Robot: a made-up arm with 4 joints. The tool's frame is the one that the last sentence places. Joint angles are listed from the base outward.
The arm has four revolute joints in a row. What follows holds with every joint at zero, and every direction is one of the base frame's. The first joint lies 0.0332 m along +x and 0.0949 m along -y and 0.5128 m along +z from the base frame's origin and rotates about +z. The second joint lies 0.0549 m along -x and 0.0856 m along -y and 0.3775 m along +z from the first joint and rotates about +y. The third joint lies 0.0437 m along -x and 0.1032 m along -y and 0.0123 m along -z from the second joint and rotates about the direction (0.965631, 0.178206, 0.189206). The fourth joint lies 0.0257 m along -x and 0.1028 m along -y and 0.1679 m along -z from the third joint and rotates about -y. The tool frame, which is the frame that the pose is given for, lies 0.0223 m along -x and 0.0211 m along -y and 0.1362 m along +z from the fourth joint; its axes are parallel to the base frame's.
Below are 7 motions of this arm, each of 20 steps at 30 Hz.
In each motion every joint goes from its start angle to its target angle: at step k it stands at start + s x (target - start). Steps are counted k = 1, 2, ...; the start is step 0. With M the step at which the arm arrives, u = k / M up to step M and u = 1 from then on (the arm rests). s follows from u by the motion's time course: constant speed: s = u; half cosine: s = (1 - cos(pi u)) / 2; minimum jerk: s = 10 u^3 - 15 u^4 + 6 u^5.
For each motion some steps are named. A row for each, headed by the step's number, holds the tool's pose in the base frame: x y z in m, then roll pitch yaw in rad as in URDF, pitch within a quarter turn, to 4 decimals.
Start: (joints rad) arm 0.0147 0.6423 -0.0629 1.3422
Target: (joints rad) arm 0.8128 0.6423 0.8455 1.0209
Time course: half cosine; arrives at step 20
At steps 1, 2, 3, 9, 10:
1: -0.2801 -0.4207 0.8818 -0.0670 -0.7064 0.0873
2: -0.2759 -0.4232 0.8812 -0.0472 -0.6984 0.0818
3: -0.2688 -0.4273 0.8802 -0.0153 -0.6847 0.0736
9: -0.1782 -0.4655 0.8733 0.3131 -0.4656 0.0583
10: -0.1581 -0.4708 0.8730 0.3709 -0.4103 0.0735

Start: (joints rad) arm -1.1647 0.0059 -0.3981 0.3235
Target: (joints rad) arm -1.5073 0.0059 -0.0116 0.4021
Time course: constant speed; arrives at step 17
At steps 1, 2, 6, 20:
1: -0.3332 -0.0315 0.8723 -0.3886 -0.3780 -1.1197
2: -0.3322 -0.0242 0.8696 -0.3654 -0.3796 -1.1427
6: -0.3260 0.0051 0.8586 -0.2721 -0.3860 -1.2361
20: -0.2918 0.0835 0.8287 -0.0122 -0.3983 -1.5047

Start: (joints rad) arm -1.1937 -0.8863 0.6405 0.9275
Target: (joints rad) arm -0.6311 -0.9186 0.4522 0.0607
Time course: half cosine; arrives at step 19
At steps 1, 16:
1: -0.2212 -0.1370 0.6400 2.1422 -1.1969 -2.8102
16: -0.1799 -0.2982 0.7524 0.3766 -0.9559 -0.5715

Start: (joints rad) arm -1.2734 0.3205 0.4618 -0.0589
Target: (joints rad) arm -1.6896 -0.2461 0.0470 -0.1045
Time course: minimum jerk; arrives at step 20
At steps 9, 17, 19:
9: -0.2835 0.0037 0.8230 0.2939 0.2077 -1.3575
17: -0.2635 0.0561 0.8251 0.0525 -0.1178 -1.6614
19: -0.2622 0.0586 0.8253 0.0427 -0.1328 -1.6751

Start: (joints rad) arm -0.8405 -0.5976 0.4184 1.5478
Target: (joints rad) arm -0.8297 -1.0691 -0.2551 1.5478
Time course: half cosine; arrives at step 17
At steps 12, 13, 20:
12: -0.2209 -0.3063 0.6154 -3.0868 -0.5935 2.1687
13: -0.2223 -0.3141 0.6196 -3.0748 -0.5510 2.1210
20: -0.2253 -0.3275 0.6280 -3.0631 -0.4693 2.0351

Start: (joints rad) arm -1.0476 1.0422 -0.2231 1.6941
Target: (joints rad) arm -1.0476 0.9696 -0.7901 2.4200
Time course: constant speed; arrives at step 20
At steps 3, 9, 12, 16, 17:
3: -0.4442 0.0032 0.9560 -0.2943 -0.7818 -0.6144
9: -0.4703 -0.0238 0.9397 -0.5962 -0.9545 -0.2008
12: -0.4815 -0.0420 0.9330 -0.7973 -1.0049 0.0657
16: -0.4935 -0.0708 0.9265 -1.0897 -1.0240 0.4559
17: -0.4958 -0.0786 0.9253 -1.1606 -1.0202 0.5533

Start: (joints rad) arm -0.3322 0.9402 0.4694 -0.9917
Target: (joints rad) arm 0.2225 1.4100 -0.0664 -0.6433
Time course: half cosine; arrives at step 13
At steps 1, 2, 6, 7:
1: -0.1896 -0.2951 0.7839 2.5491 0.9886 1.9698
2: -0.1859 -0.3040 0.7886 2.5784 1.0023 2.0293
6: -0.1313 -0.3746 0.8315 2.8631 1.0861 2.6141
7: -0.1070 -0.3918 0.8448 2.9516 1.0980 2.8079

